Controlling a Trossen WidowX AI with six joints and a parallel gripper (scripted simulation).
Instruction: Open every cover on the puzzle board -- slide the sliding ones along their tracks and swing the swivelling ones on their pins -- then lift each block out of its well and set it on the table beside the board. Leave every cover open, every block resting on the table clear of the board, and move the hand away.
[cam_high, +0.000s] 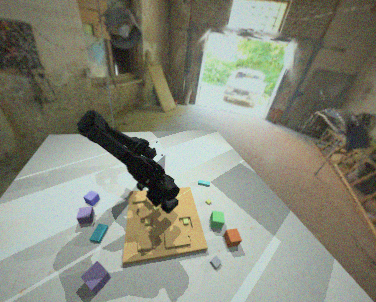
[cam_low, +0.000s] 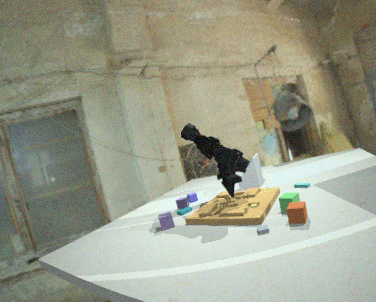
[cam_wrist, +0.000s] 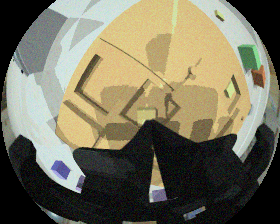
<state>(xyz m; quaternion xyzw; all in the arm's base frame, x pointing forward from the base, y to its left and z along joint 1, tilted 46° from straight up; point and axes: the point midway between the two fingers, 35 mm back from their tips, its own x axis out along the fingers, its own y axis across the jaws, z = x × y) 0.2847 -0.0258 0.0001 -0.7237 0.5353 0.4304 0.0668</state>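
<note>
My gripper tip is now 4 cm short of the tan puzzle board, 1 cm to the right of it and 1 cm above it. Round my gripper tip: teal block 5 cm ahead, 22 cm to the right, 2 cm below; then green block 12 cm ahead, 24 cm to the left, 1 cm below; then blue-violet block 11 cm behind, 27 cm to the right, 1 cm below.
</note>
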